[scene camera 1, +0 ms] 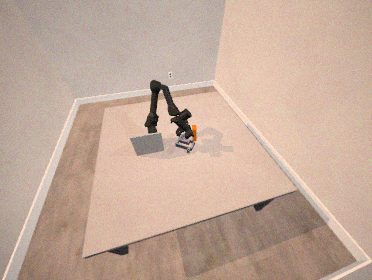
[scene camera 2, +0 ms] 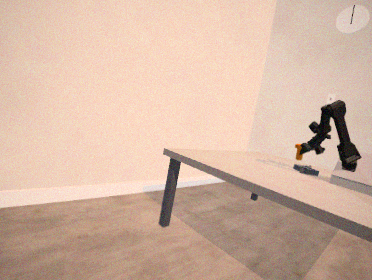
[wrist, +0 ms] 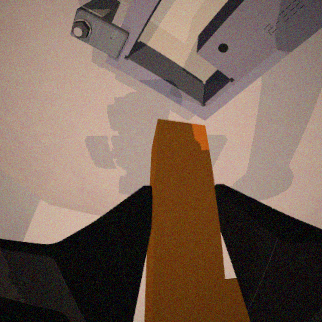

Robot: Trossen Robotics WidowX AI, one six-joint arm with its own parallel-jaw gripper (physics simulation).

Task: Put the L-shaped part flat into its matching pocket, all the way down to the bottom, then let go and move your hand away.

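Frame: origin at the arm's base, x left, y back, z up, level; centimetres.
Where they show: gripper, fingertip midpoint: (scene camera 1: 193, 135) (scene camera 2: 300, 153) (wrist: 182, 192); arm's base, origin of the base link: (scene camera 1: 152, 134) (scene camera 2: 349, 166).
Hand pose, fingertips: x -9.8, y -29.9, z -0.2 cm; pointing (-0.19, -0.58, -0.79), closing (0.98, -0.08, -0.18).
Each offset is from my fingertips to the top centre of the thing. "spot": to the spot under its first point. Level surfaces: height alone.
The orange L-shaped part @(dz +6.8, dx +1.3, dy -1.3 cm) (scene camera 1: 194, 133) (scene camera 2: 298, 151) (wrist: 182, 200) is held upright between the fingers, above the table. My gripper (scene camera 1: 191, 136) (scene camera 2: 303, 150) (wrist: 182, 192) is shut on it. The grey-purple fixture with the pocket @(dz -6.6, dx +1.6, dy +5.8 cm) (scene camera 1: 184, 144) (scene camera 2: 306, 170) (wrist: 250, 50) lies on the table. In the wrist view the pocket opening is at the top, beyond the far end of the part. In scene camera 2 the part hangs above the fixture with a gap between them. The fingers hide some of the part in the wrist view.
A grey panel (scene camera 1: 147, 144) stands on the table @(dz -11.3 cm) (scene camera 1: 165, 195) (scene camera 2: 270, 175) near the arm's base. A metal clamp block with a bolt @(spot: dz -7.2, dx -5.6, dy +5.2 cm) (wrist: 100, 34) sits at the fixture's left corner in the wrist view. The arm's shadow falls across the table beside the fixture.
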